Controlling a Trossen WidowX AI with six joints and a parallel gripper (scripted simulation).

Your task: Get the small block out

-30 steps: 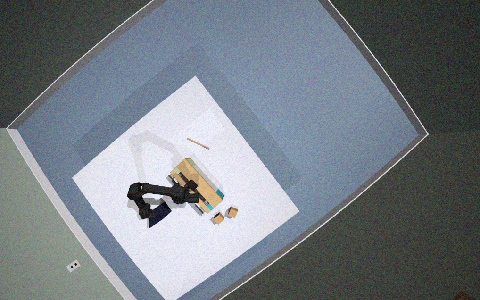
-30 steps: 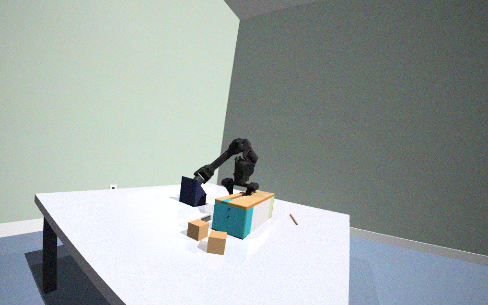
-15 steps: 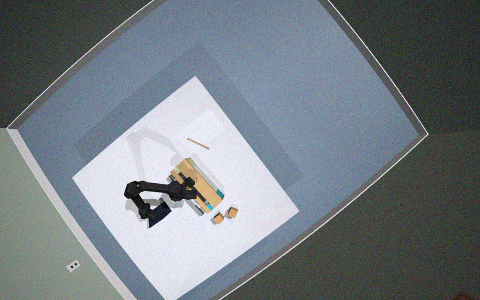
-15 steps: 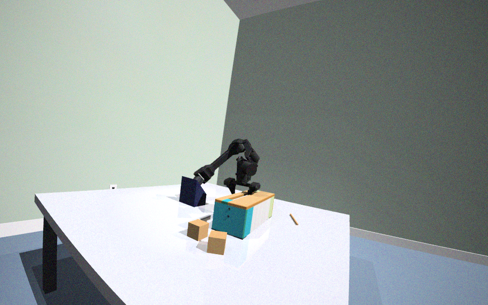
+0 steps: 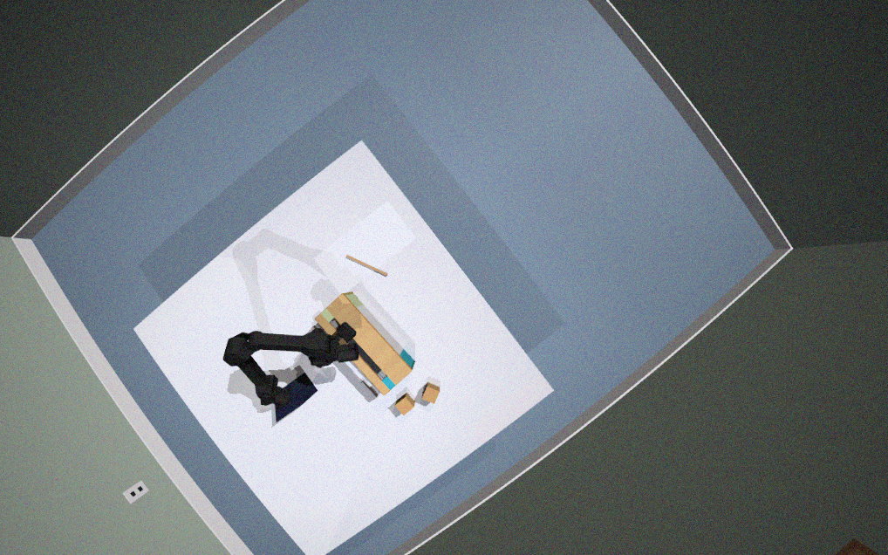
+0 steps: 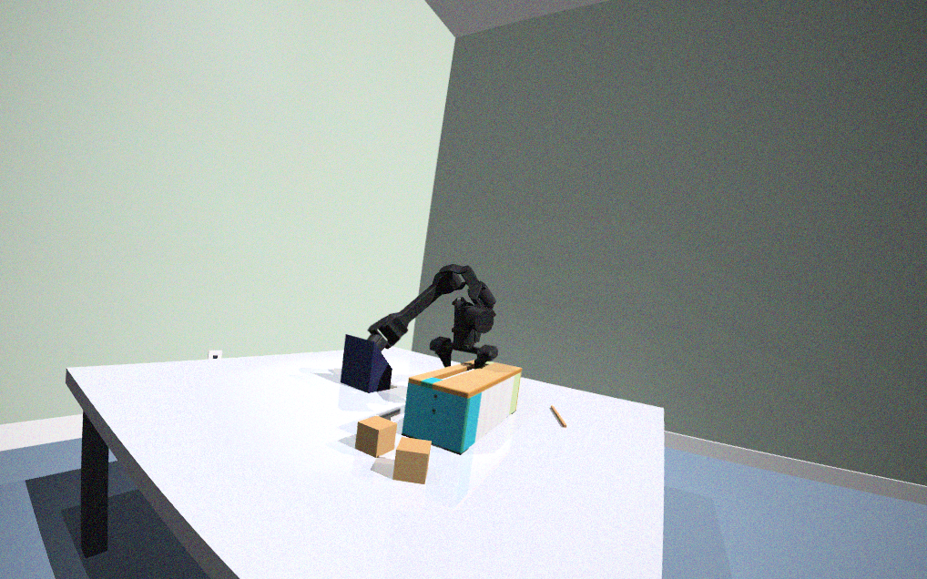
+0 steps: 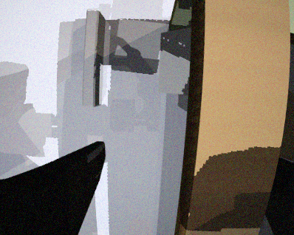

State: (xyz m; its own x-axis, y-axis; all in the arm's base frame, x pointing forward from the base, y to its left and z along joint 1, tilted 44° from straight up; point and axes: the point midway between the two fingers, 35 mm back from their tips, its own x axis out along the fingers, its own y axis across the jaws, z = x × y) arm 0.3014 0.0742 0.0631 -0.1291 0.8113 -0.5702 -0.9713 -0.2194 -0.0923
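My gripper tip is now 5 cm short of the tan block and 3 cm to the right of it. The rest, counted from my gripper tip: box: 8 cm to the right, 5 cm ahead, 3 cm below; then thin tan stick: 22 cm ahead, 19 cm to the left, 8 cm below.
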